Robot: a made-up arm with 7 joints. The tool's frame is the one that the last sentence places.
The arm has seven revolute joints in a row. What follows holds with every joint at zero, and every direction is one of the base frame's. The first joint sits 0.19 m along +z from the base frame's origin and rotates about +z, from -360 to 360 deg. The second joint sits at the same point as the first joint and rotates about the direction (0, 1, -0.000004), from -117.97 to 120 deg. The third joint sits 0.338 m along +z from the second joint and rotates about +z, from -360 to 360 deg. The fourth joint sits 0.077 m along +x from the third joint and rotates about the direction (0, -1, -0.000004), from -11 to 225 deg. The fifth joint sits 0.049 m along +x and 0.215 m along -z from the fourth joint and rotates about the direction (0, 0.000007, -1), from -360 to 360 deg. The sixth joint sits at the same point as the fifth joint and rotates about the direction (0, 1, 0.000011), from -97 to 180 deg. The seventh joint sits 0.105 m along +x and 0.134 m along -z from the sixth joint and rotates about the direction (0, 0.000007, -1), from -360 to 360 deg. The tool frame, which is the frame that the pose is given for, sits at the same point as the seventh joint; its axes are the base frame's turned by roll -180, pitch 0 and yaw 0 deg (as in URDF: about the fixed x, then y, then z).
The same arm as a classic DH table. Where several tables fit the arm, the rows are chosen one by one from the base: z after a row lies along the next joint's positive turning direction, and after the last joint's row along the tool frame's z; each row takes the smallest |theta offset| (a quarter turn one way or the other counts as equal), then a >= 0, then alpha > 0; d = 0 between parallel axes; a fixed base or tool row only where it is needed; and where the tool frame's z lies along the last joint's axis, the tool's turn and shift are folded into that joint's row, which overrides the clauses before.
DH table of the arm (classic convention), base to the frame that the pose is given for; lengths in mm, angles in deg. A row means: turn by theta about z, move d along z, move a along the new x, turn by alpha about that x. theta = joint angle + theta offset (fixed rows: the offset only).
joint 1: a 0, alpha -90, d 190, theta0 0
joint 2: a 0, alpha 90, d 0, theta0 0
joint 3: a 77, alpha 90, d 338, theta0 0
joint 4: a 49, alpha 90, d 0, theta0 0
joint 5: a 0, alpha 90, d 215, theta0 0
joint 6: a 105, alpha -90, d 0, theta0 0
joint 7: a 0, alpha 0, d 134, theta0 0
Joint limits (deg, base to tool): -360..360 -117.97..120 -360..360 -11..225 -360..360 -97..180 -360..360

